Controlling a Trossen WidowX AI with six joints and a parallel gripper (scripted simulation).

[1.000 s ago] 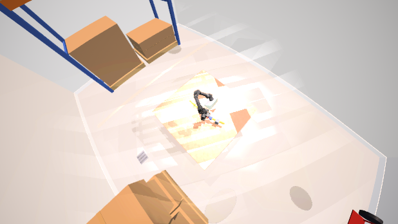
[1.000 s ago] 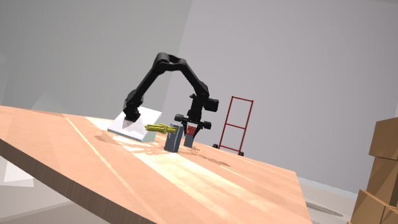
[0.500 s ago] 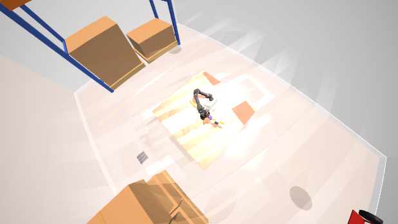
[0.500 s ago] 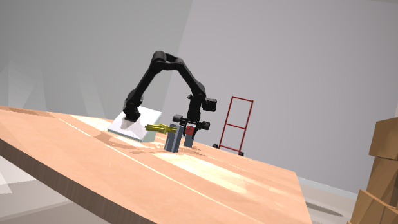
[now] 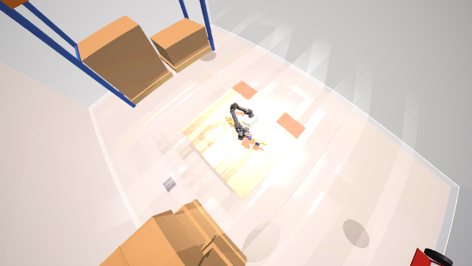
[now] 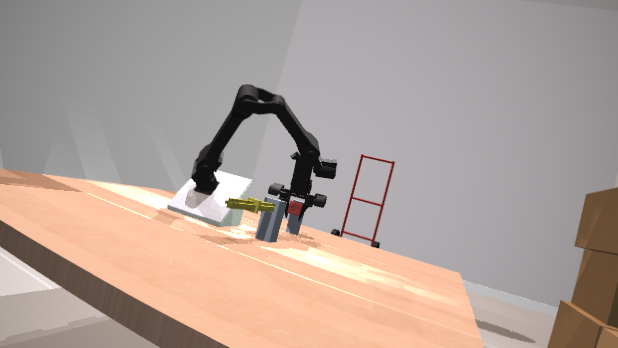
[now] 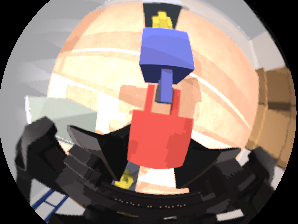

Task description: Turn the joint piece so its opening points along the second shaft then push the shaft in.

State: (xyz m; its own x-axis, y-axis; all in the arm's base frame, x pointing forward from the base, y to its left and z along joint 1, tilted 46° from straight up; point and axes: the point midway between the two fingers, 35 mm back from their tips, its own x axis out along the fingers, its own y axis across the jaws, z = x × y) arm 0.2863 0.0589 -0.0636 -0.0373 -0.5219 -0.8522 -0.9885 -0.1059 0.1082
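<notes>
Now: gripper tip 40 mm below the red joint piece and 10 mm to the right of it.
</notes>
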